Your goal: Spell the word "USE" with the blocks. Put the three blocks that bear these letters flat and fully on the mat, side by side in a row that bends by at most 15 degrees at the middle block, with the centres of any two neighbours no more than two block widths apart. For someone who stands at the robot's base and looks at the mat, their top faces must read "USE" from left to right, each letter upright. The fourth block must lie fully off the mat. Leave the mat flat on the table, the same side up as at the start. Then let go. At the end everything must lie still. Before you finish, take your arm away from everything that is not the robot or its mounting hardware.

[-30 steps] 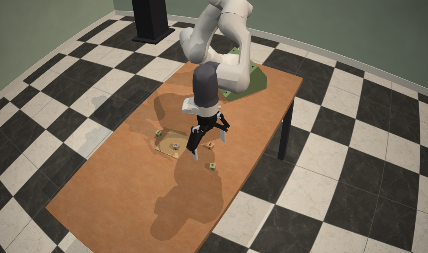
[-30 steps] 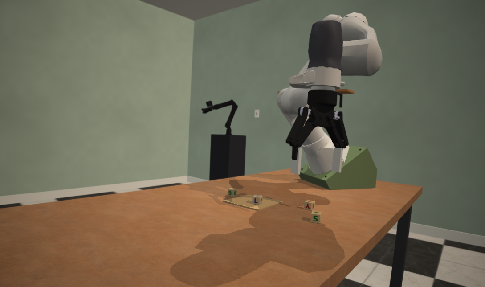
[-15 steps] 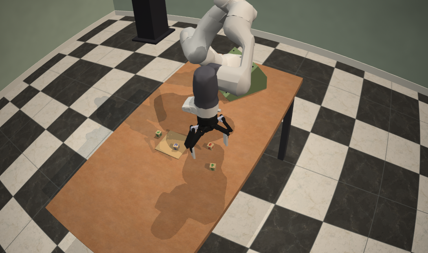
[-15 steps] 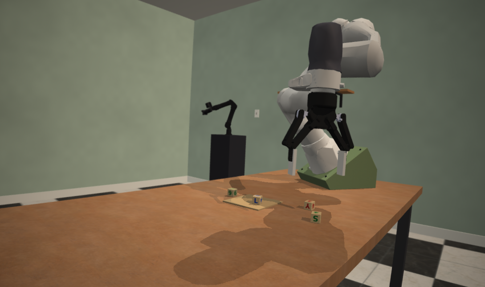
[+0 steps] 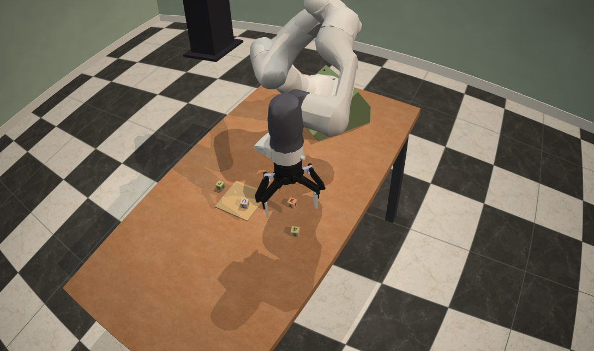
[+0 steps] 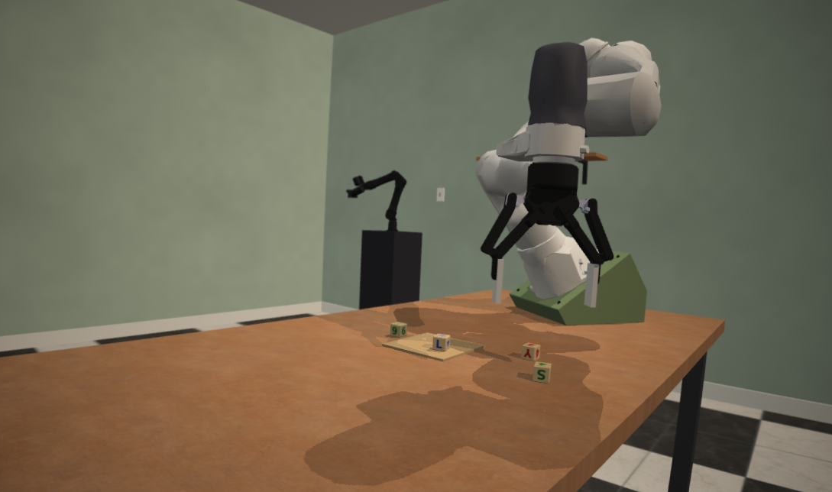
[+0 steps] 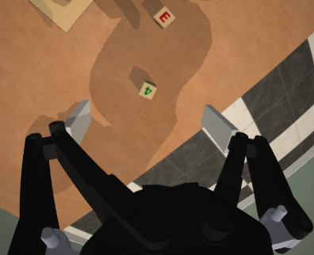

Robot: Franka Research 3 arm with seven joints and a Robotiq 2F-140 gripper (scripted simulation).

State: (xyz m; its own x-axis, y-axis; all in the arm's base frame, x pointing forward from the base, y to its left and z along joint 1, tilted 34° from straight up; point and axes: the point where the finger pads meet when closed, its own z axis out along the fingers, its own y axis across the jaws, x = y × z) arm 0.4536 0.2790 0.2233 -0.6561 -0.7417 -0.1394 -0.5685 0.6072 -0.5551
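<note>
Right now the S block is 120 mm below my hand. The rest, counted from my hand: U block: 210 mm to the right, 110 mm below, 30 mm behind; E block: 120 mm below, 110 mm behind, 60 mm to the right; mat: 240 mm to the right, 130 mm below, 50 mm behind.
</note>
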